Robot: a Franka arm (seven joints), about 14 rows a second.
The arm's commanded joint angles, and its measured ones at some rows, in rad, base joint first. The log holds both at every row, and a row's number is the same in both.
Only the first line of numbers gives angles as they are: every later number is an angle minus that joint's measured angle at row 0.
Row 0, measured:
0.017 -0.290 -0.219 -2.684 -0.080 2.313 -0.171
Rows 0 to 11, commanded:
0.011 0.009 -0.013 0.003 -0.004 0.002 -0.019
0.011 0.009 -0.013 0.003 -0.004 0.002 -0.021
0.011 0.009 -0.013 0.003 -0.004 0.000 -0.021
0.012 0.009 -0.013 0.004 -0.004 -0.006 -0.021
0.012 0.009 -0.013 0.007 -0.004 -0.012 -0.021
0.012 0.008 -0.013 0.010 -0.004 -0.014 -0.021
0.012 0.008 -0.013 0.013 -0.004 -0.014 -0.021
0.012 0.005 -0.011 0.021 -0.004 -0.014 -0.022
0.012 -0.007 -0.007 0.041 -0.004 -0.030 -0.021
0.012 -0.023 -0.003 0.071 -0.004 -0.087 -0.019
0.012 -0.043 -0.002 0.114 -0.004 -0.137 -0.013
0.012 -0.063 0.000 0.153 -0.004 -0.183 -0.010
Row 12, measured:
0.002 -0.006 0.003 0.068 -0.001 -0.078 0.000
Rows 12 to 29, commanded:
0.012 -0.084 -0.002 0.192 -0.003 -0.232 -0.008
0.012 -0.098 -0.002 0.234 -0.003 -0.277 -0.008
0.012 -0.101 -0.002 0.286 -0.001 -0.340 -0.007
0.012 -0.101 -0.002 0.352 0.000 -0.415 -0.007
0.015 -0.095 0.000 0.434 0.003 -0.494 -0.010
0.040 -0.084 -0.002 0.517 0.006 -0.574 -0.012
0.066 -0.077 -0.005 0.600 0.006 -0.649 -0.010
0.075 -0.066 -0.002 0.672 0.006 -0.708 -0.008
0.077 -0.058 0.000 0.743 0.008 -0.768 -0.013
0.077 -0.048 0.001 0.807 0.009 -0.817 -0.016
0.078 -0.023 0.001 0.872 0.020 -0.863 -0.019
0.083 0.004 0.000 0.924 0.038 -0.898 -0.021
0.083 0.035 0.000 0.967 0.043 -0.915 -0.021
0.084 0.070 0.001 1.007 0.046 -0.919 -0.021
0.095 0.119 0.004 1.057 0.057 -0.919 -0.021
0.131 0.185 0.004 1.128 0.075 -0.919 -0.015
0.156 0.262 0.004 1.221 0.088 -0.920 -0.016
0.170 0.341 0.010 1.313 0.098 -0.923 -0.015
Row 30, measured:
0.130 0.147 0.011 1.067 0.065 -0.878 -0.001
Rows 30 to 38, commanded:
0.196 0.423 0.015 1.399 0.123 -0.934 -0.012
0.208 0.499 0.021 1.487 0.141 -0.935 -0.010
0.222 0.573 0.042 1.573 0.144 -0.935 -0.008
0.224 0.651 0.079 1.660 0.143 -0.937 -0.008
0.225 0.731 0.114 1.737 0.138 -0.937 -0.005
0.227 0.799 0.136 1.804 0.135 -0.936 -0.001
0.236 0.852 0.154 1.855 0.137 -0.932 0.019
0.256 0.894 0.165 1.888 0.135 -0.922 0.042
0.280 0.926 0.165 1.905 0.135 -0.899 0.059
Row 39, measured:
0.251 0.820 0.164 1.746 0.121 -0.877 0.019
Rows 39 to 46, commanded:
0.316 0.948 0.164 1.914 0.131 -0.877 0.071
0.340 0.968 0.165 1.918 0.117 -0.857 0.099
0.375 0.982 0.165 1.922 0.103 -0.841 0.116
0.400 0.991 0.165 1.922 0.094 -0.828 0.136
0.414 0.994 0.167 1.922 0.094 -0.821 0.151
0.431 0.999 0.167 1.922 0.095 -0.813 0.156
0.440 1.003 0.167 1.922 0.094 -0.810 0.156
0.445 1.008 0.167 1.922 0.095 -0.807 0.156
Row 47, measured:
0.440 0.982 0.171 1.864 0.108 -0.801 0.139
